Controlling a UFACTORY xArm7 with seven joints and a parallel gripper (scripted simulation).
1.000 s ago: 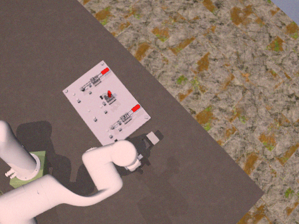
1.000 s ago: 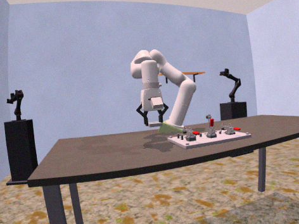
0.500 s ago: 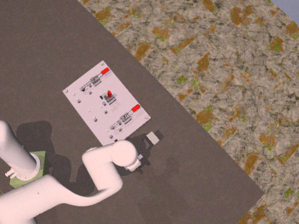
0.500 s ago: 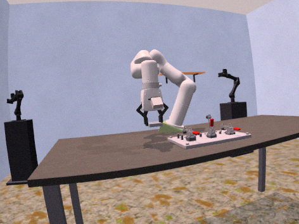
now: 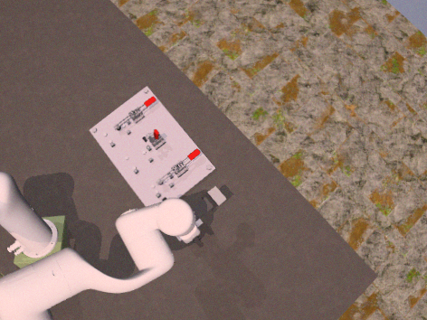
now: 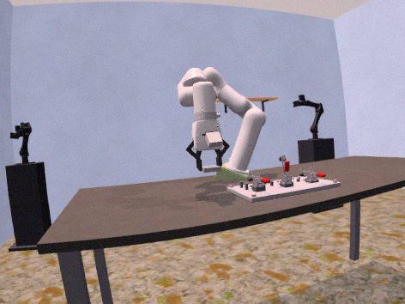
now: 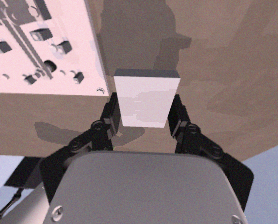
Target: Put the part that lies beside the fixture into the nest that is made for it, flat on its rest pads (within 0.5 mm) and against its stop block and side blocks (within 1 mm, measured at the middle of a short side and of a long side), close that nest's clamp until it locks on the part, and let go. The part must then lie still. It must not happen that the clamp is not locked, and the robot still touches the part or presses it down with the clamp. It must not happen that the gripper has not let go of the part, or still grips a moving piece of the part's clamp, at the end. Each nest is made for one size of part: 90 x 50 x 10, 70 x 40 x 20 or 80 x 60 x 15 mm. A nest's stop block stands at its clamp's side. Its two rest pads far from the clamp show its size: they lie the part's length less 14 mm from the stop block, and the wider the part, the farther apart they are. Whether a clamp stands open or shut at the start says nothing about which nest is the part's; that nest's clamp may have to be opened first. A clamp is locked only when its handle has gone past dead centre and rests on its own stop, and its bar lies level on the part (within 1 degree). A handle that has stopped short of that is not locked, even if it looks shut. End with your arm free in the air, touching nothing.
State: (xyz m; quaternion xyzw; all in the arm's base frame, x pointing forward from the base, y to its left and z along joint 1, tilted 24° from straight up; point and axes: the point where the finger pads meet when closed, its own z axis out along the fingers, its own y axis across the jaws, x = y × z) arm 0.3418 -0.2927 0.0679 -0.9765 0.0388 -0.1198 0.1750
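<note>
My hand is 60 mm short of the fixture plate, 250 mm to the right of it and 100 mm above it. Round my hand: toggle clamp 90 mm ahead, 140 mm to the left, 60 mm below; pale grey block part 10 mm below.
</note>
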